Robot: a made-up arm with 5 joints. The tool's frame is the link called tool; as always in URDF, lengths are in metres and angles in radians. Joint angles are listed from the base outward.
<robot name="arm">
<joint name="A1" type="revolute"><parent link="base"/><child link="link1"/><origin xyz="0 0 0.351"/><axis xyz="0 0 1"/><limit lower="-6.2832" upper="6.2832"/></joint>
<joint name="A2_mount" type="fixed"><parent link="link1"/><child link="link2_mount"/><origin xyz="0 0 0"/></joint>
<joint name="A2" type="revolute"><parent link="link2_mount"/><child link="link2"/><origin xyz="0 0 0"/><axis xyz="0 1 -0.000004"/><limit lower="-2.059" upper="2.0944"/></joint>
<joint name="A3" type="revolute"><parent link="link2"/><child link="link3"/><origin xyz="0.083 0 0.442"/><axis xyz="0 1 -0.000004"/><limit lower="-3.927" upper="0.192"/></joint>
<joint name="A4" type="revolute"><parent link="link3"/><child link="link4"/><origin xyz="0.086 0 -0.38"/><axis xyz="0 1 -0.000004"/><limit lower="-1.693" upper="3.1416"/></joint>
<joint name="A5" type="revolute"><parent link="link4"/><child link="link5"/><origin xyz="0.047 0 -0.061"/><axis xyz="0 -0.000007 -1"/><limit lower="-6.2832" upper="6.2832"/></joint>
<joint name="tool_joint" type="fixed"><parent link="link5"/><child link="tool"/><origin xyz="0 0 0" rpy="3.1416 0 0"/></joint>
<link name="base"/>
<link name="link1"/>
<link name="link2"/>
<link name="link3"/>
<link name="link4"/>
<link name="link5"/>
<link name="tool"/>
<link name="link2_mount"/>
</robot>
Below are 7 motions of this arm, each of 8 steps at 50 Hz.
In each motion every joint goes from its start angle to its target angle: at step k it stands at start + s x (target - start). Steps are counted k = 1, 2, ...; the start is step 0. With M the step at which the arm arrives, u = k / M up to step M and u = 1 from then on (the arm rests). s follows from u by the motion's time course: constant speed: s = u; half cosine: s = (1 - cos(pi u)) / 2; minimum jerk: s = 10 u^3 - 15 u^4 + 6 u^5.
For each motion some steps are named. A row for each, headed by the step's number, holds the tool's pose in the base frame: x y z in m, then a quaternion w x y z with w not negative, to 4 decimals.
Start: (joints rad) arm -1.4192 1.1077 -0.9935 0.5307 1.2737
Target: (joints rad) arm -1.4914 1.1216 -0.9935 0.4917 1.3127
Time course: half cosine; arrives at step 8
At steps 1, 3, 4, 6, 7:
1: 0.0705 -0.4702 0.0096 0.0232 -0.2091 0.9253 0.3156
3: 0.0613 -0.4710 0.0078 0.0244 -0.1954 0.9294 0.3123
4: 0.0547 -0.4715 0.0066 0.0252 -0.1856 0.9321 0.3099
6: 0.0426 -0.4721 0.0043 0.0266 -0.1675 0.9370 0.3055
7: 0.0389 -0.4722 0.0036 0.0271 -0.1619 0.9384 0.3042

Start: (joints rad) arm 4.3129 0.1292 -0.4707 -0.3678 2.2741
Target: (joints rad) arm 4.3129 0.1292 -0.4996 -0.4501 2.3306
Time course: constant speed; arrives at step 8
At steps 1, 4, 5, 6, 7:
1: -0.1650 -0.3909 0.4355 0.0548 0.4928 0.7950 -0.3495
4: -0.1666 -0.3947 0.4409 0.0617 0.4971 0.7833 -0.3681
5: -0.1672 -0.3959 0.4428 0.0641 0.4985 0.7793 -0.3742
6: -0.1677 -0.3971 0.4446 0.0665 0.4998 0.7753 -0.3803
7: -0.1682 -0.3983 0.4465 0.0690 0.5011 0.7713 -0.3864

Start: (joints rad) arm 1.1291 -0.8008 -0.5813 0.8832 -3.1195
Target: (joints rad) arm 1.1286 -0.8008 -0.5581 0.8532 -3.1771
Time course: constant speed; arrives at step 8
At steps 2, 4, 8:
2: 0.0857 0.1812 0.6983 0.2088 -0.5152 0.8205 0.1333
4: 0.0858 0.1813 0.6961 0.2104 -0.5209 0.8166 0.1322
8: 0.0859 0.1814 0.6918 0.2137 -0.5323 0.8088 0.1300

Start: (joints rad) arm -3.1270 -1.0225 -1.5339 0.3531 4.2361
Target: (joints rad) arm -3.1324 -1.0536 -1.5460 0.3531 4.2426
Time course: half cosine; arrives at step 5
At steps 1, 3, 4, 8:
1: 0.1770 0.0025 1.0901 0.4702 0.3861 -0.2317 -0.7590
3: 0.1928 0.0021 1.0879 0.4733 0.3761 -0.2274 -0.7635
4: 0.1999 0.0019 1.0869 0.4746 0.3716 -0.2254 -0.7654
8: 0.2026 0.0019 1.0864 0.4751 0.3699 -0.2247 -0.7661

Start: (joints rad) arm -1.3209 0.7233 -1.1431 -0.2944 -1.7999
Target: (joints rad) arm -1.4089 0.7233 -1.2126 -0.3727 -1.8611
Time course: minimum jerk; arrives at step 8
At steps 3, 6, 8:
3: 0.1500 -0.6531 0.3077 0.3685 0.9039 0.2172 -0.0037
6: 0.1164 -0.6740 0.3254 0.4102 0.8882 0.2056 -0.0232
8: 0.1106 -0.6772 0.3284 0.4169 0.8854 0.2037 -0.0268

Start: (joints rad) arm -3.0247 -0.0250 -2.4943 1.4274 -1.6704
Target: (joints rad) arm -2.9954 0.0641 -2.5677 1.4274 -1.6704
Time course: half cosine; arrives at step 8
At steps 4, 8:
4: -0.3192 -0.0422 1.1620 0.3705 0.6716 -0.5319 -0.3589
8: -0.3407 -0.0502 1.1557 0.3707 0.6770 -0.5282 -0.3539

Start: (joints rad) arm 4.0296 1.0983 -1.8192 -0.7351 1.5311
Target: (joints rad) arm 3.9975 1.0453 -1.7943 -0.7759 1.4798
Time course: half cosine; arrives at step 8
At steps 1, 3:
1: -0.5135 -0.6298 0.2906 0.2365 -0.2354 -0.7075 0.6230
3: -0.5184 -0.6246 0.3004 0.2461 -0.2316 -0.7022 0.6267

